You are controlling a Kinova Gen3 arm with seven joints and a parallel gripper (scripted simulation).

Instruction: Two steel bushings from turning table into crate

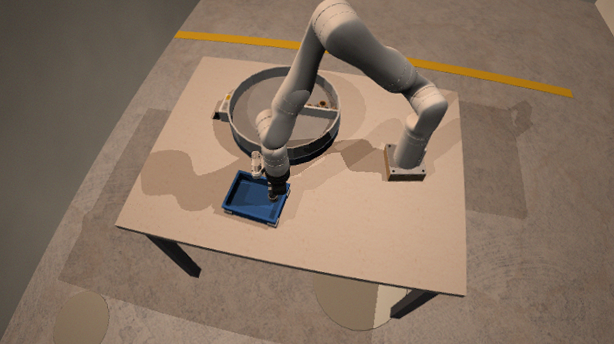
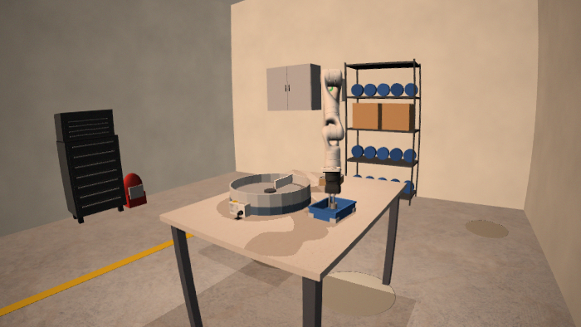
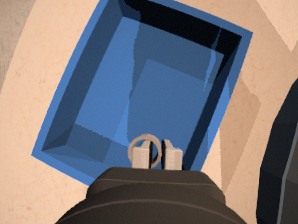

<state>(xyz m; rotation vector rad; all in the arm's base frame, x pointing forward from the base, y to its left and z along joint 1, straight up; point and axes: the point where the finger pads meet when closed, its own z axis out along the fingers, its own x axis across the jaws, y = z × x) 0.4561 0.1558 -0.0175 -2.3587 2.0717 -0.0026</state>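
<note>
Right now the blue crate is 50 mm ahead of my hand, 20 mm to the left of it and 10 mm below it.
</note>
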